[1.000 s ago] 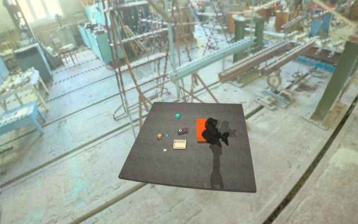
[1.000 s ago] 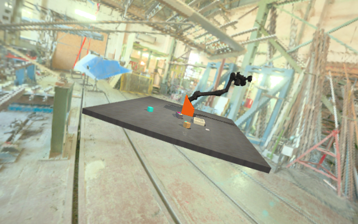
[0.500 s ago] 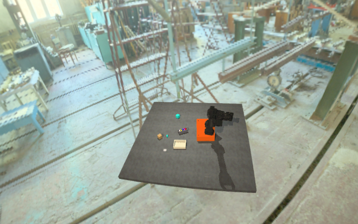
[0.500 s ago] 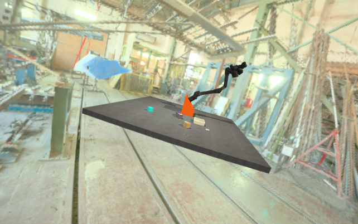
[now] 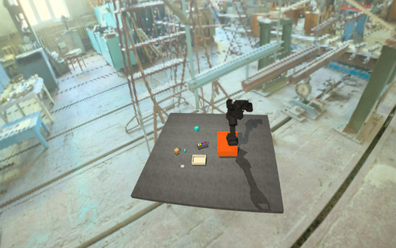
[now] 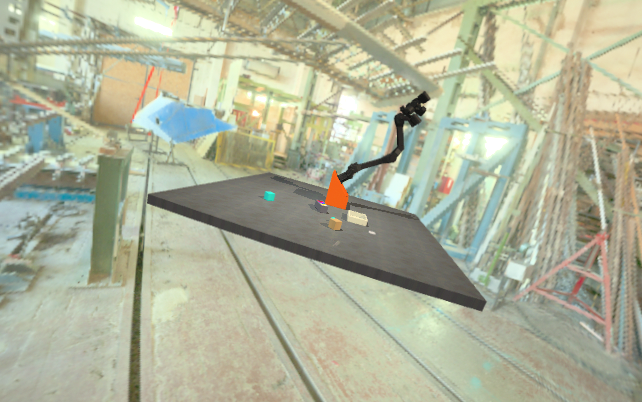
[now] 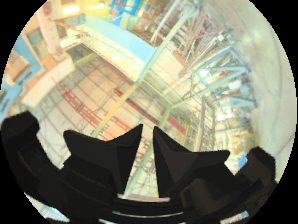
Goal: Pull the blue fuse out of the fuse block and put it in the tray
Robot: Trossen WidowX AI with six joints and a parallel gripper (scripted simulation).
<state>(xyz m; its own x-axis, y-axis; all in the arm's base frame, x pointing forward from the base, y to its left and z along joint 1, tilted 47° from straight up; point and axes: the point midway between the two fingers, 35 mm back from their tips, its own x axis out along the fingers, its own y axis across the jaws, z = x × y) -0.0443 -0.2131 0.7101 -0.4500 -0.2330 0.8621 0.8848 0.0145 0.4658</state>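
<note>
Now: gripper tip 400 mm short of the blue fuse, 430 mm to the left of it and 800 mm above it. Also, from my gripper tip: beige tray: 410 mm ahead, 220 mm to the right, 820 mm below; then small teal cube: 570 mm ahead, 340 mm to the right, 810 mm below; then tan cube: 660 mm ahead, 320 mm to the right, 800 mm below.
</note>
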